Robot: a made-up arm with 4 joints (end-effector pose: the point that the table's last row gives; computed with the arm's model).
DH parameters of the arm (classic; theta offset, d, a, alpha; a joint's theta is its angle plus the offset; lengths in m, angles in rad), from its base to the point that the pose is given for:
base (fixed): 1.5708 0.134 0 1.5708
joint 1: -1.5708 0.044 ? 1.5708
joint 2: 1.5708 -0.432 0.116 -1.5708
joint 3: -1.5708 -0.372 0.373 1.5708
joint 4: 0 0.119 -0.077 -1.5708
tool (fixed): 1.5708 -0.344 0 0
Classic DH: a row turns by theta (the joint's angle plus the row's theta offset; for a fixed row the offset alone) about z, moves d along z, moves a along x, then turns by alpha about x.
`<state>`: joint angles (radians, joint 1 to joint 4).
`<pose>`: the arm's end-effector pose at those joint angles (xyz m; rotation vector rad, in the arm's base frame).
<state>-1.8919 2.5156 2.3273 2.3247</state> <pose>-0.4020 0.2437 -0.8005 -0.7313 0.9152 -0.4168</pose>
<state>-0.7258 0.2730 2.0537 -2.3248</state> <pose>0.3798 0.2895 -0.1542 0.7112 2.0945 0.2704</pose>
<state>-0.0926 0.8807 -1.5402 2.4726</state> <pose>-0.1804 0.4788 -0.4541 -1.3195 1.1546 -1.2702</pose>
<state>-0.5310 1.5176 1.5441 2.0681</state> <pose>0.3630 0.6459 0.6532 1.6520 1.8535 -0.0558</pose>
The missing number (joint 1, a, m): 0.034
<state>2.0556 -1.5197 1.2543 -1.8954</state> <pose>-0.1376 0.0302 0.4852 -0.8809 -1.2086 -1.0853</pose>
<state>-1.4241 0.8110 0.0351 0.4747</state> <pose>0.5702 -0.5150 0.0919 -1.7935 -0.8201 0.4648</pose>
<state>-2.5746 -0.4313 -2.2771 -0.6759</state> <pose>-0.0956 -0.8282 0.3437 -1.3333 -2.6632 -0.1233</pose>
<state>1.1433 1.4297 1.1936 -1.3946</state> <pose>0.4098 0.1241 0.4222 1.1586 -1.1535 1.1637</pose>
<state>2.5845 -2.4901 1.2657 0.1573</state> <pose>-0.7248 -0.3342 0.0005 -1.0897 0.0842 -1.9576</pose>
